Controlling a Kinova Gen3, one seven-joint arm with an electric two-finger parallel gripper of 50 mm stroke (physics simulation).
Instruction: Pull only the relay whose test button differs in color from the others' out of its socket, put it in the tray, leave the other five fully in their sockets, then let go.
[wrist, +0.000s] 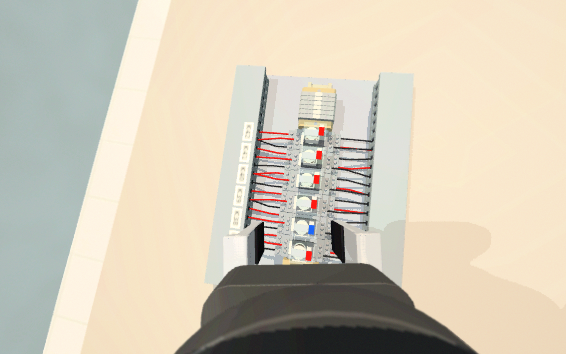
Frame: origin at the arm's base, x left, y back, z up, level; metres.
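Where they show: gripper, fingertip midpoint: (297, 235).
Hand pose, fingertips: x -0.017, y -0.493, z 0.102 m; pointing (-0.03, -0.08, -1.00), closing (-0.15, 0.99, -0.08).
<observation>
After its pixels a point has its place.
A relay with a blue test button (303, 228) {x -0.013, y -0.490, z 0.005 m} sits in the row of sockets, second from the near end. The other relays have red test buttons: the nearest relay (300, 251) {x 0.013, y -0.490, z 0.006 m} and several above it, up to the farthest relay (312, 135) {x -0.124, y -0.492, z 0.006 m}. All appear seated in the row. My gripper (297, 235) {x -0.017, y -0.493, z 0.102 m} is open and empty. Its two fingers show on either side of the row's near end, above it, with the blue-button relay between them in the view. The tray does not show in the wrist view.
Grey wire ducts (248, 95) {x -0.181, y -0.586, z -0.019 m} (393, 150) {x -0.122, y -0.389, z -0.019 m} run along both sides of the panel, with red and black wires to the sockets. White labels lie on the left duct. A terminal block (318, 105) {x -0.173, y -0.489, z -0.017 m} stands at the far end. The table's edge (107, 175) runs along the left.
</observation>
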